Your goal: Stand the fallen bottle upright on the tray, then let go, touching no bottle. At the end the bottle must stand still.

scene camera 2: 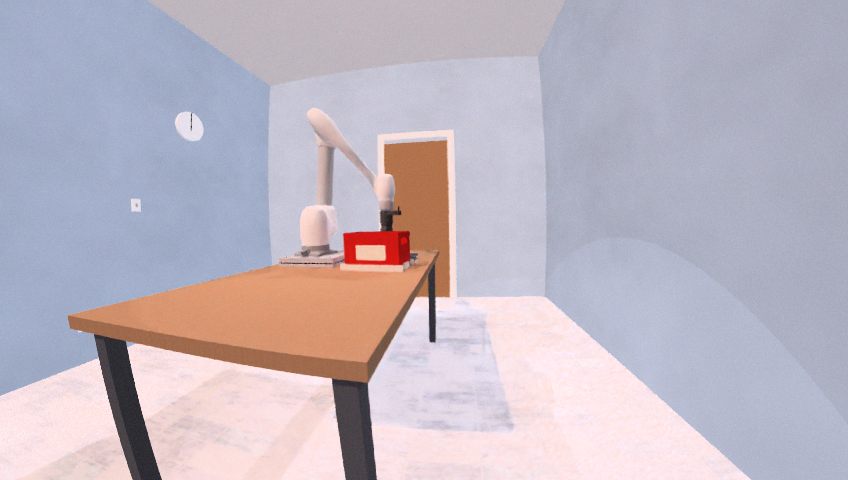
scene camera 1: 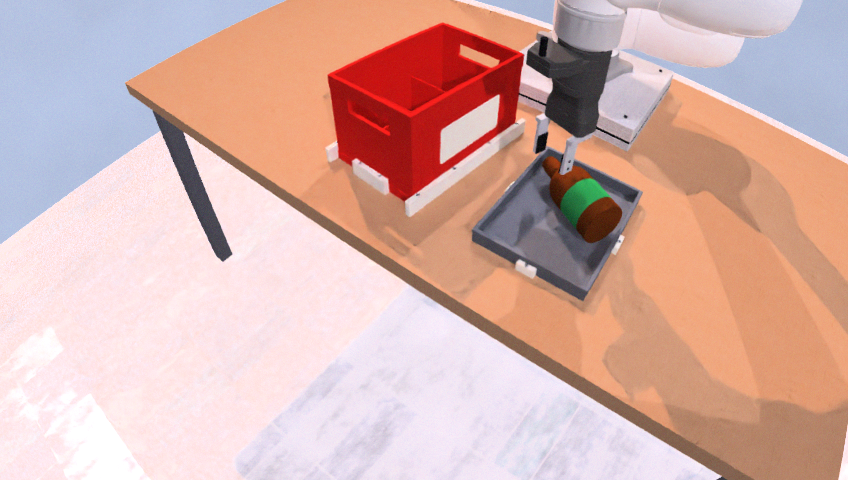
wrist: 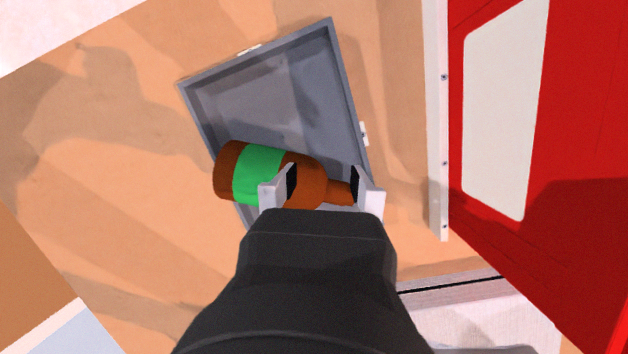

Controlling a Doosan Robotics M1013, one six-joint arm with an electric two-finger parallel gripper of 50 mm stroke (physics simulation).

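Frame: origin at the arm's base, x ahead, y left, z up, level; centimetres.
Seen in the pictures: gripper, between the fingertips: (scene camera 1: 551, 161) (wrist: 323, 175); arm's base, origin of its link: (scene camera 2: 316, 254).
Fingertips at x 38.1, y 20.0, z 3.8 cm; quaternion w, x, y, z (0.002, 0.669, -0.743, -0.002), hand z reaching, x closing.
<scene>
Offsets run from my fingertips to a thing's top centre. "*": to the spot under its first point.
A brown bottle with a green label @[dy +4.2, dx -2.1, dz -0.9 cm] (scene camera 1: 586, 202) (wrist: 257, 170) lies on its side in the grey tray @[* dy +5.7, dx +7.8, dz -8.3 cm] (scene camera 1: 538, 243) (wrist: 260, 105). In scene camera 1 its neck points to the tray's back corner and its base is near the right rim. My gripper (scene camera 1: 552, 159) (wrist: 323, 175) is open and empty, pointing down over the neck and shoulder end. In the wrist view one finger overlaps the label's edge and the other the neck's end; whether they touch the bottle I cannot tell. In scene camera 2 the bottle and fingertips are hidden behind the crate.
A tall red crate @[dy -23.3, dx +4.6, dz +8.7 cm] (scene camera 1: 371, 145) (scene camera 2: 392, 248) (wrist: 575, 125) stands beside the tray, with white rails @[dy -13.5, dx +3.4, dz -5.8 cm] (scene camera 1: 464, 169) (wrist: 437, 125) along its foot. Small white blocks @[* dy +7.9, dx +13.4, dz -7.5 cm] (scene camera 1: 525, 268) sit at the tray's edges. The robot's base plate (scene camera 1: 636, 101) is behind the tray.
</scene>
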